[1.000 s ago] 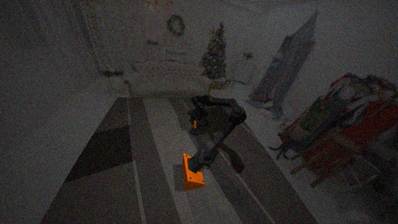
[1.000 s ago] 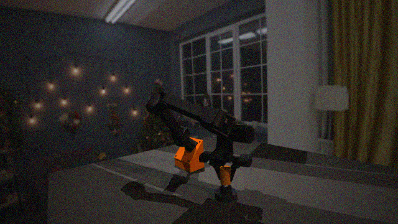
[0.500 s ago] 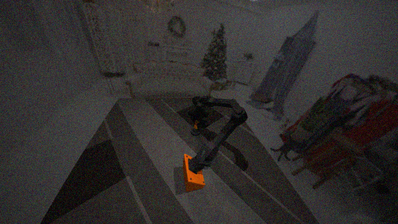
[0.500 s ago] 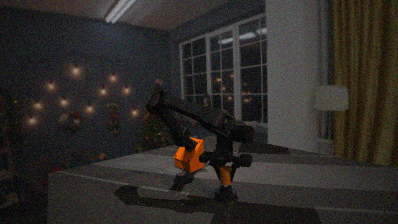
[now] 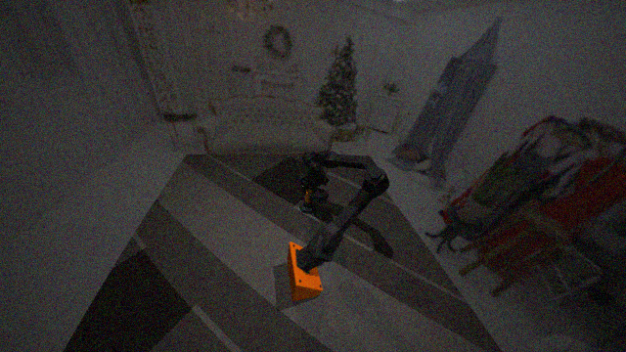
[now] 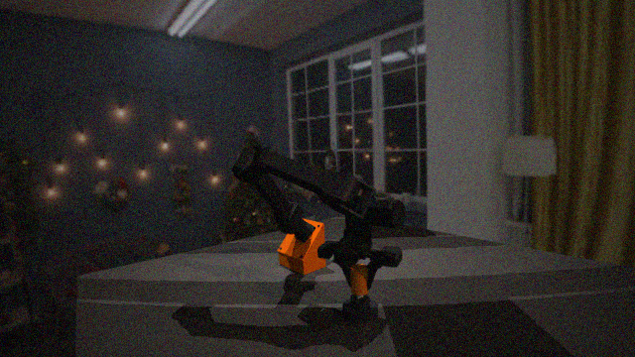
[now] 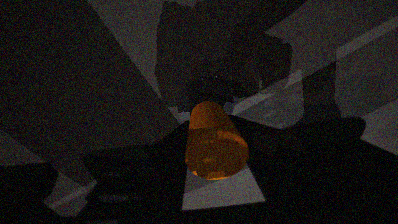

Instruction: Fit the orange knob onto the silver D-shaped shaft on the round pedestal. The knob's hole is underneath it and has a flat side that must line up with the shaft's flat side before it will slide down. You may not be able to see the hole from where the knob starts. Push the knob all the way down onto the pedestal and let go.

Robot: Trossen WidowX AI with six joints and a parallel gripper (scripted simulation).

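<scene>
The round pedestal lies 4 cm below my gripper tip. From my gripper tip the other things lie so: orange knob (3 cm above).
</scene>
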